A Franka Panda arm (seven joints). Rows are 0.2 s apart.
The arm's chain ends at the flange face. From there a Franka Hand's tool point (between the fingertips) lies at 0.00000 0.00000 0.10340 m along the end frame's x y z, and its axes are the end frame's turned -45 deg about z.
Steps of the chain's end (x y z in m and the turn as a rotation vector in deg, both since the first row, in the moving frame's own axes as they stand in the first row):
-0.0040, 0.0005, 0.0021, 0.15, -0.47, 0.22
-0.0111, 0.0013, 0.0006, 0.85, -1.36, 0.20
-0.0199, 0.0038, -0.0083, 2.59, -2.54, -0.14
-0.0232, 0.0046, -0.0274, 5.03, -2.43, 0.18
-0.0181, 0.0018, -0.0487, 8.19, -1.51, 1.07
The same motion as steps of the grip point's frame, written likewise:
-0.0036, -0.0033, 0.0021, 0.44, -0.23, 0.22
-0.0094, -0.0098, 0.0006, 1.56, -0.36, 0.20
-0.0167, -0.0179, -0.0085, 3.63, 0.04, -0.14
-0.0163, -0.0227, -0.0279, 5.28, 1.84, 0.18
-0.0055, -0.0238, -0.0498, 6.86, 4.72, 1.07

